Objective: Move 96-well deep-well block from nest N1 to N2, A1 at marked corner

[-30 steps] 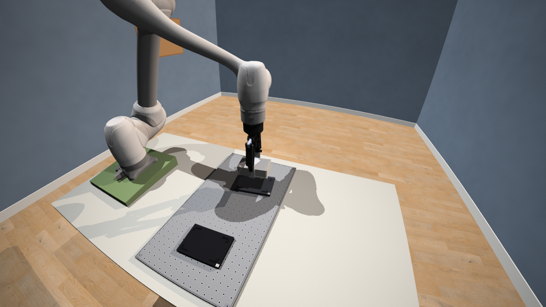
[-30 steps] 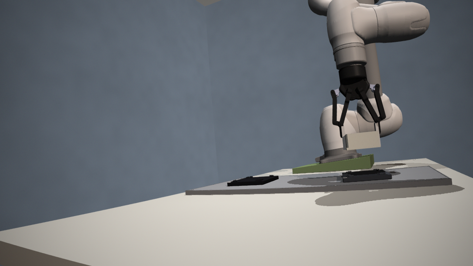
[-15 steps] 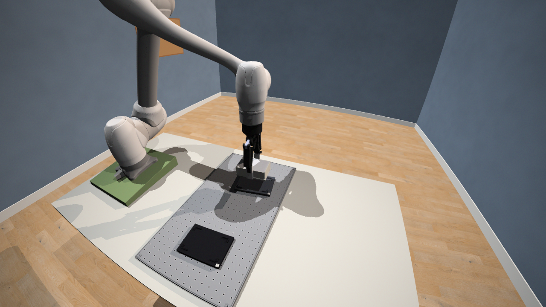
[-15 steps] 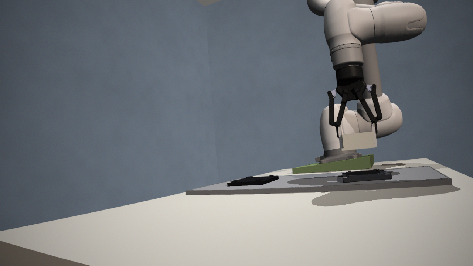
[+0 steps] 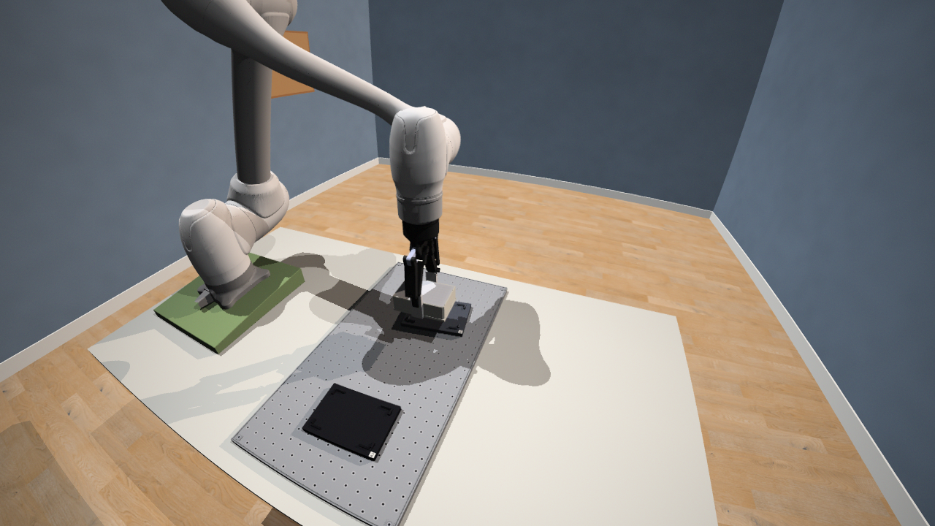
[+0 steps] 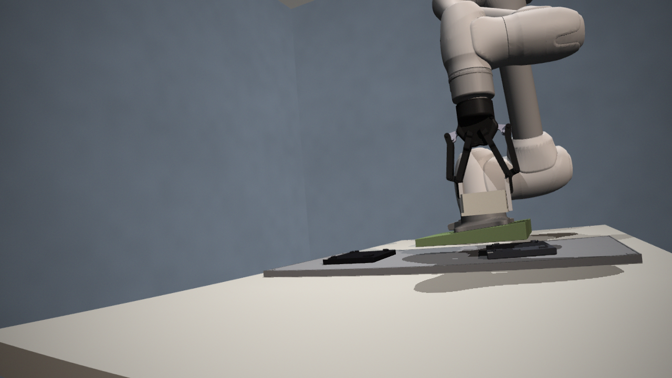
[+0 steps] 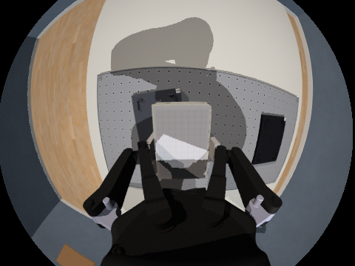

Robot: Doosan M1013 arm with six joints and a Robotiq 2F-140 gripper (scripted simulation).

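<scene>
My gripper is now 35 cm to the left of the white corner mark, 10 cm above it and 7 cm short of it. From my hand the other things lie so: 96-well deep-well block: 1 cm below.
</scene>
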